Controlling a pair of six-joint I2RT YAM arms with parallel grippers.
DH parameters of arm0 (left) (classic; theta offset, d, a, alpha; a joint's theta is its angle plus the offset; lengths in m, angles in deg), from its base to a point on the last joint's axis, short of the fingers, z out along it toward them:
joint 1: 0 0.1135 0.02 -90
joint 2: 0 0 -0.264 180
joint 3: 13.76 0 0.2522 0
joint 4: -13.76 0 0.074 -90
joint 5: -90 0 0 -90
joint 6: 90 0.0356 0 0
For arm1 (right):
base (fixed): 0 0 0 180
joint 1: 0 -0.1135 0.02 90
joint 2: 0 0 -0.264 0
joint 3: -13.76 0 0.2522 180
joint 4: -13.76 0 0.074 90
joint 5: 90 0 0 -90
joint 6: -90 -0.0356 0 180
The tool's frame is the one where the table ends.
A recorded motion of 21 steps. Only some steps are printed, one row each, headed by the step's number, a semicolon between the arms.
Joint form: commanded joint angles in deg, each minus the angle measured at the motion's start. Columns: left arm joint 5, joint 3, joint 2, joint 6, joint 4, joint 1; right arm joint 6, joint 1, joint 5, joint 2, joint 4, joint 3.
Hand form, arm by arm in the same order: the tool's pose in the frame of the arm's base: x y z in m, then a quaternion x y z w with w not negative. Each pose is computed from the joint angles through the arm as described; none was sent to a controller.
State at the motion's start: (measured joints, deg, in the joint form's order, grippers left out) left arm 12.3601 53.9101 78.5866 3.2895 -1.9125 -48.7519; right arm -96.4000 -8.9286 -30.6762 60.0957 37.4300 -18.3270
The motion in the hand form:
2: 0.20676 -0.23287 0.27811 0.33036 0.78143 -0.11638 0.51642; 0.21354 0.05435 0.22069 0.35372 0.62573 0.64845 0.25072
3: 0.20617 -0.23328 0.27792 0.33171 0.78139 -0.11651 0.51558; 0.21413 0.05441 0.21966 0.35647 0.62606 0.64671 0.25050
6: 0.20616 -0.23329 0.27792 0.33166 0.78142 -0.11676 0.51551; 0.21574 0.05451 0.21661 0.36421 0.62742 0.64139 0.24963
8: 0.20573 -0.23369 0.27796 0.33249 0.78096 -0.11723 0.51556; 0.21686 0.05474 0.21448 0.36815 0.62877 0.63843 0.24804
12: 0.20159 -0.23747 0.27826 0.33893 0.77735 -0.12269 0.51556; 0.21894 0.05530 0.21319 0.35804 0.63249 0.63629 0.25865
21: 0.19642 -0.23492 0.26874 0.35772 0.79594 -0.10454 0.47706; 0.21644 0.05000 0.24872 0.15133 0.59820 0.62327 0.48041
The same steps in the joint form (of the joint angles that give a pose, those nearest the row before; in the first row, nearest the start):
2: 0.39 0.30 -0.37 0.57 -0.87 -1.09; -0.85 -0.76 1.00 1.18 2.62 -0.70
3: 0.39 0.31 -0.37 0.59 -0.98 -1.22; -0.85 -0.79 1.25 1.46 2.60 -0.70
6: 0.37 0.31 -0.37 0.57 -0.98 -1.22; -0.81 -0.83 1.88 2.25 2.45 -0.70
8: 0.37 0.31 -0.37 0.59 -0.96 -1.33; -0.79 -0.87 2.12 2.86 2.47 -0.70
12: 0.35 0.31 -0.37 0.57 -0.79 -2.36; 0.76 -0.94 2.23 3.98 3.93 -0.70
21: 0.39 0.31 -0.35 0.57 -6.49 -2.82; 22.12 0.33 2.03 3.98 23.34 -0.74

